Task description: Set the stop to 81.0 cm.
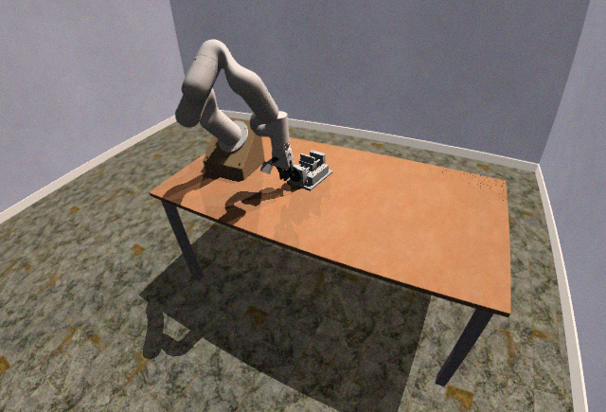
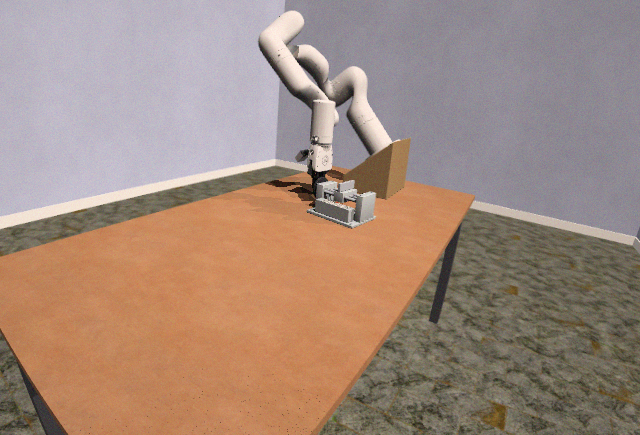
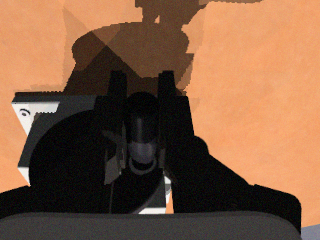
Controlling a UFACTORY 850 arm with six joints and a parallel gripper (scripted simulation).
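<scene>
My gripper is now 10 mm short of the handwheel and 20 mm to the right of it. Round my hand: grey stop fixture (60 mm ahead, 150 mm to the left, 10 mm above).
</scene>
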